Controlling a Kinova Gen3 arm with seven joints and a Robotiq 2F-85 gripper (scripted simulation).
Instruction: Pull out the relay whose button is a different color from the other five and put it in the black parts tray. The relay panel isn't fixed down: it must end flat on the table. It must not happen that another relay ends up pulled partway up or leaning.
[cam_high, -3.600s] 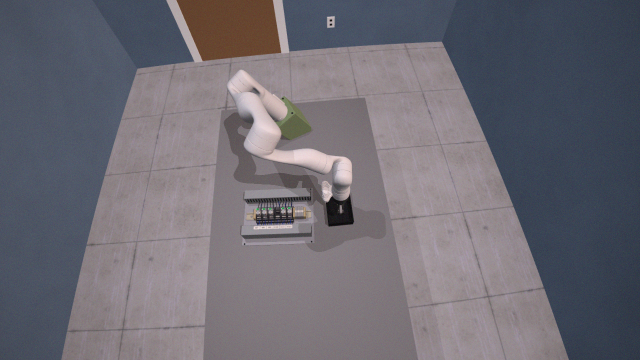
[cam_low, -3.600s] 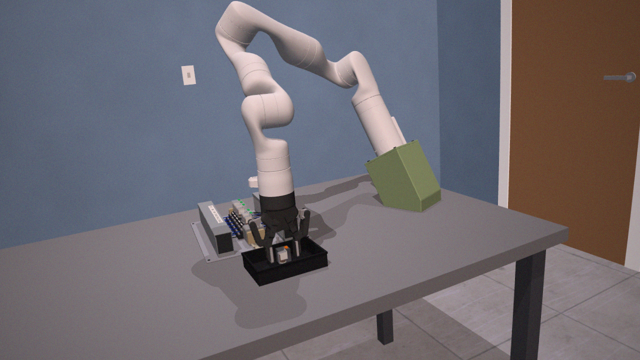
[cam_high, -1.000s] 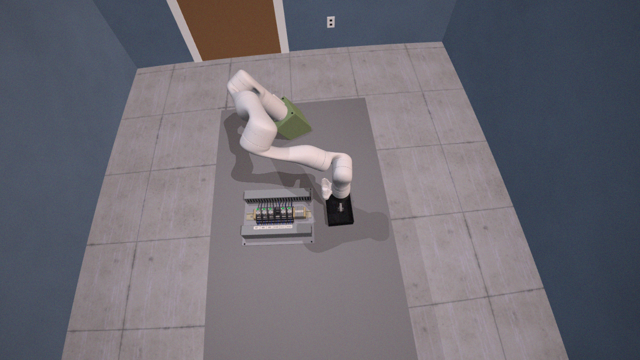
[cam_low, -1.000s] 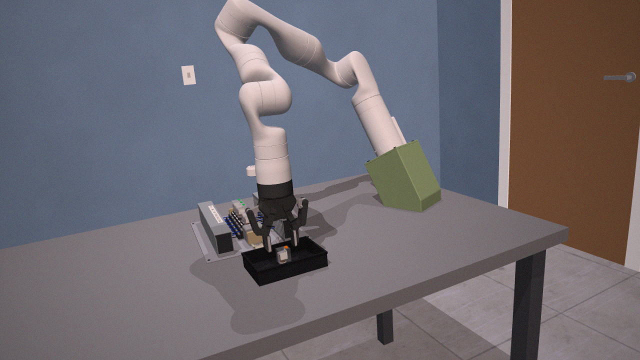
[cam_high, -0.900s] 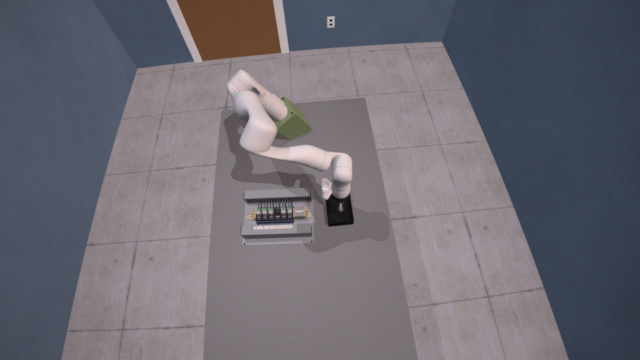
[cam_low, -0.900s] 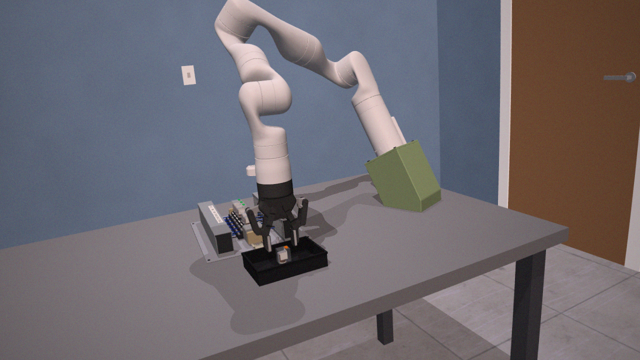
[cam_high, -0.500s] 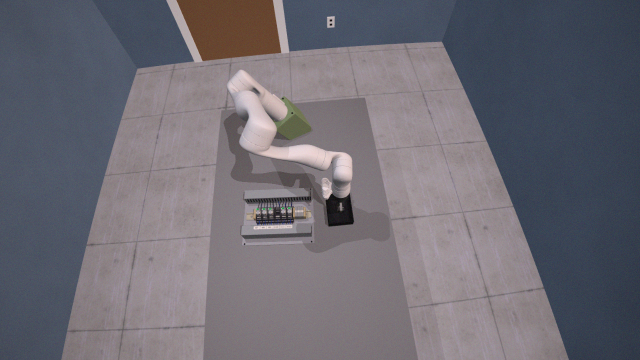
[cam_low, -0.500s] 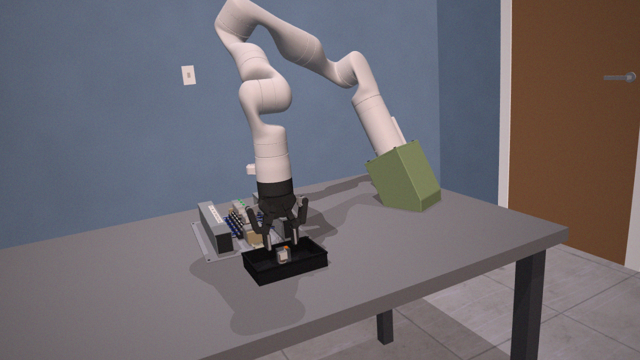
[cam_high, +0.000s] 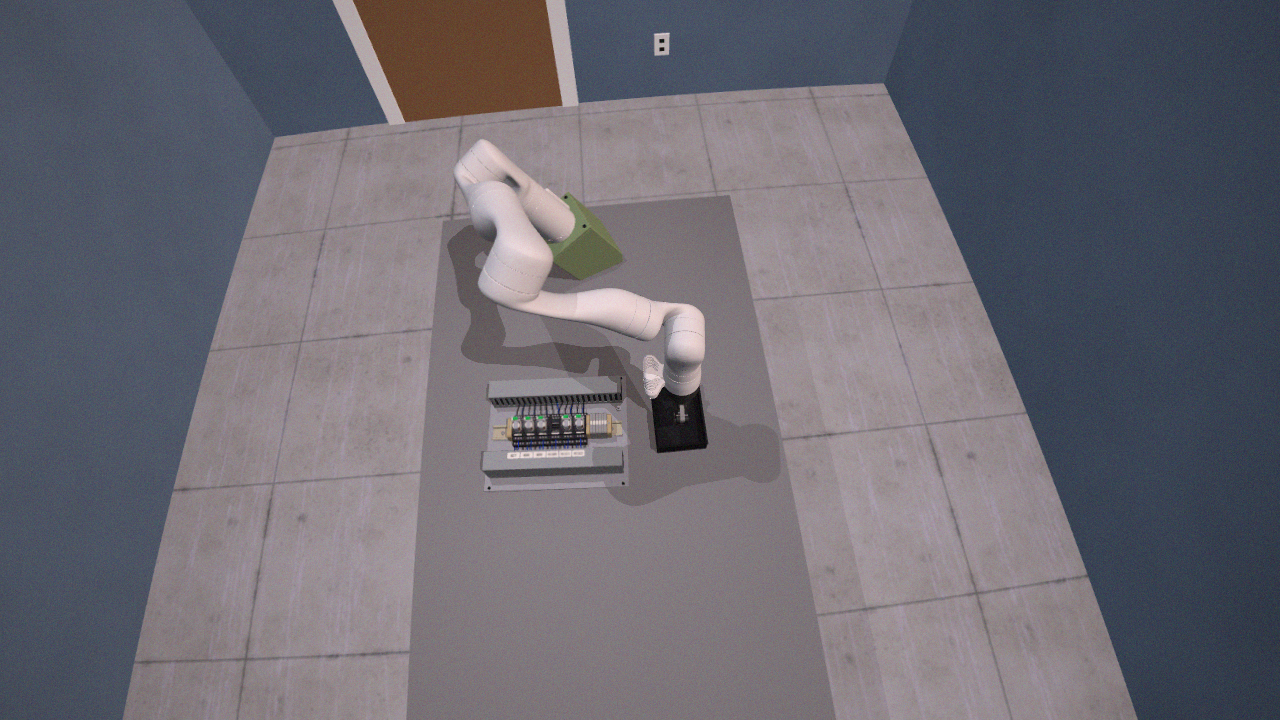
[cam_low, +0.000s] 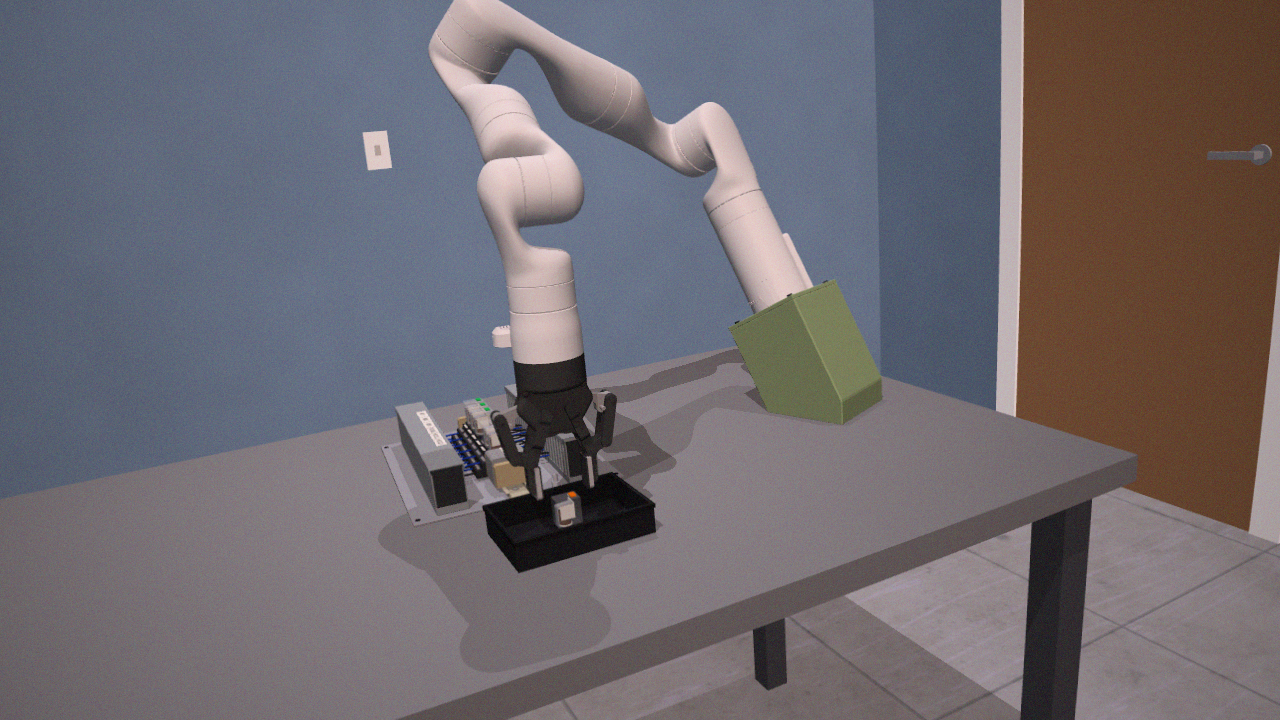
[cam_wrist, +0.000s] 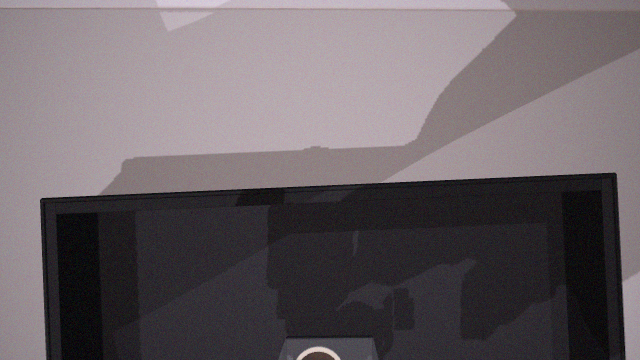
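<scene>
Now: hand 40 mm above the relay. The rest, counted from my hand: black parts tray (50 mm below); then relay panel (10 mm ahead, 280 mm to the right, 40 mm below).
</scene>
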